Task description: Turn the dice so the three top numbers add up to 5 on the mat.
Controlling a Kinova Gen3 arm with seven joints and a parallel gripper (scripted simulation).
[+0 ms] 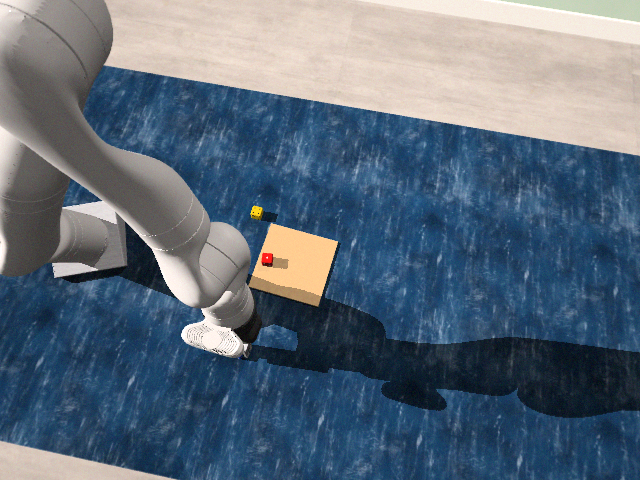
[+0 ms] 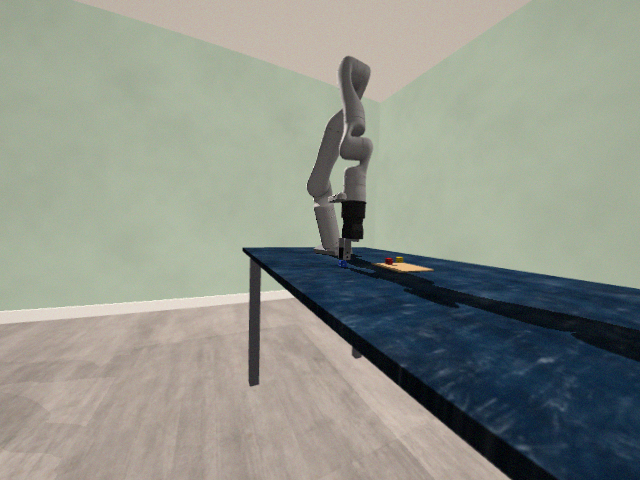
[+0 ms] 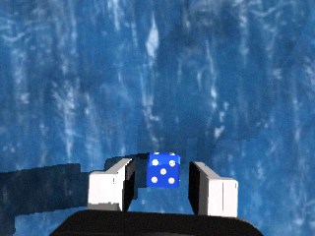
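Right now the blue die is 30 mm below my hand. From my hand the other things lie so: red die 180 mm to the left, 30 mm below; tan mat 50 mm ahead, 190 mm to the left, 40 mm below; yellow die 50 mm behind, 270 mm to the left, 30 mm below.
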